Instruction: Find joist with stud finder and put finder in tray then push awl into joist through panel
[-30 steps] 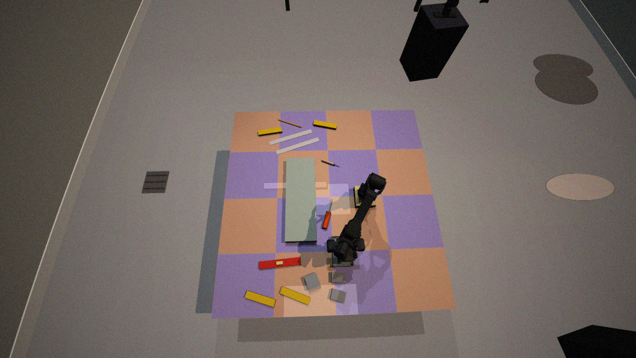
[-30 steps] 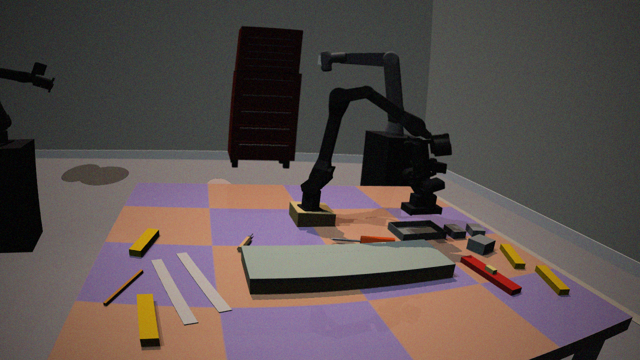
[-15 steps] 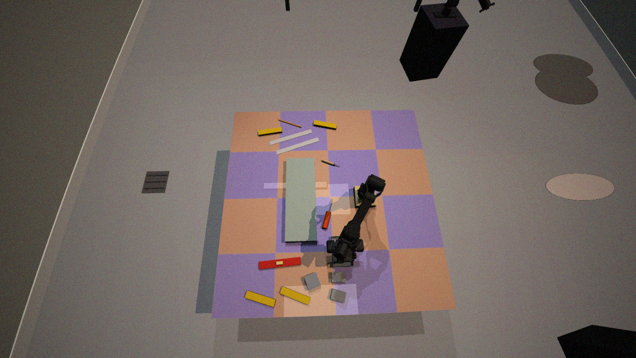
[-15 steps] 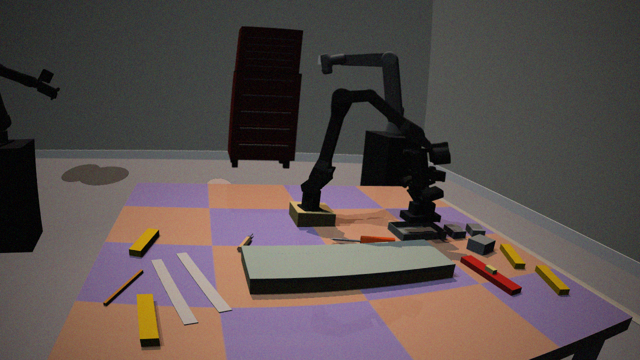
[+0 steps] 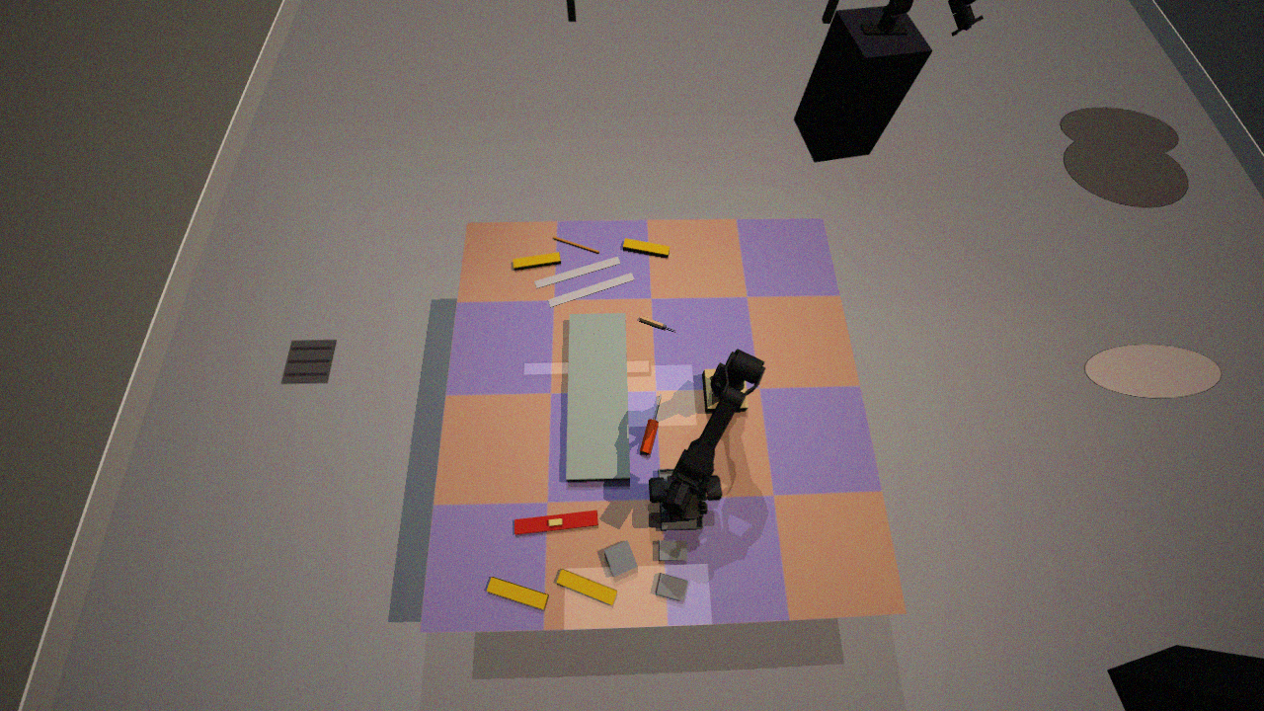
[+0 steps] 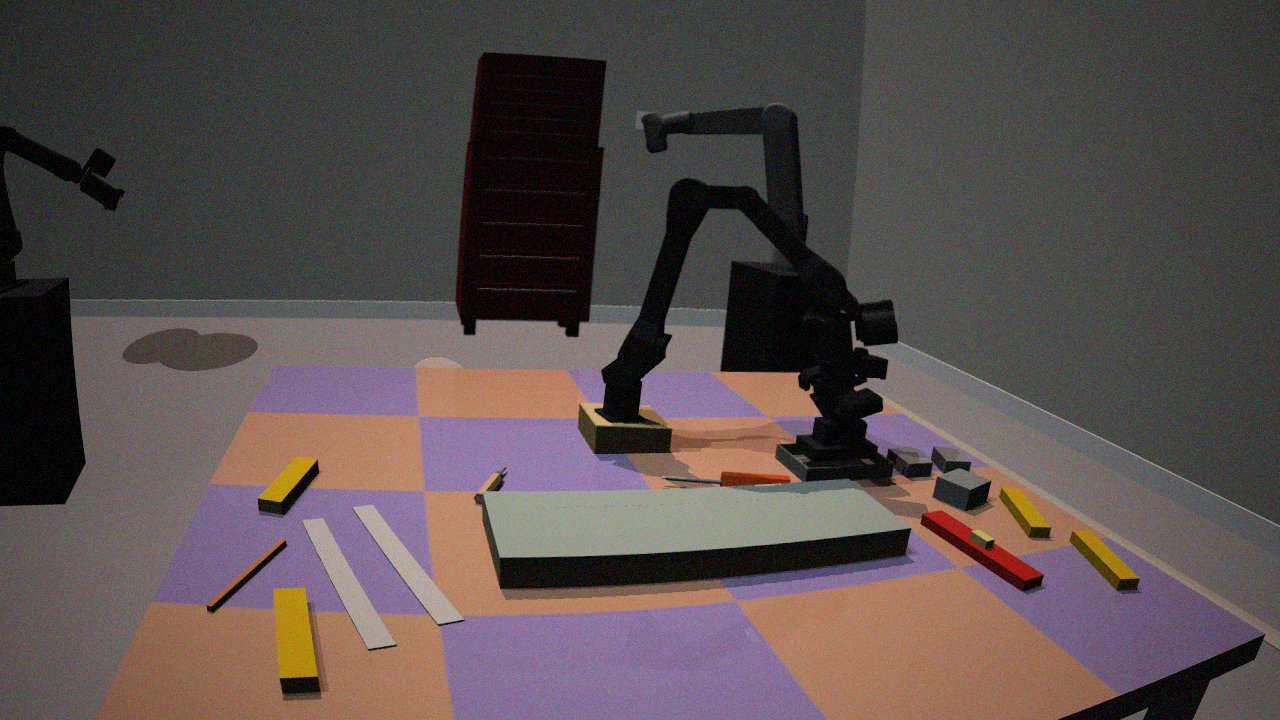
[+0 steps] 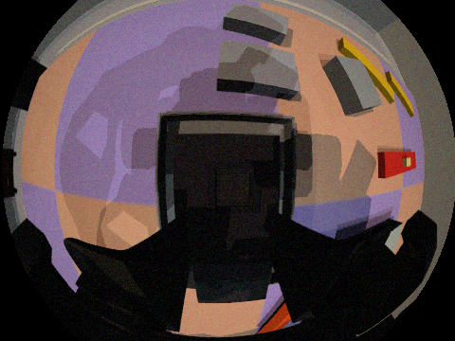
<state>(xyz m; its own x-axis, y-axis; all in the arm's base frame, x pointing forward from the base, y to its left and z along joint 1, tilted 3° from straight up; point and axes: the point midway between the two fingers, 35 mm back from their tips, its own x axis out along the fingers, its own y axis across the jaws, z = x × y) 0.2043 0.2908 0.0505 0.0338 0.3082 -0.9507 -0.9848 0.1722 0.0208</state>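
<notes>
Now: gripper tip 40 mm above the tray and 10 mm to the left of it. The rest, counted from my gripper tip: stud finder: 20 mm above, 10 mm to the left; then awl: 550 mm to the right, 80 mm behind, 40 mm below; then red level: 350 mm ahead, 30 mm below, 20 mm to the right.
</notes>
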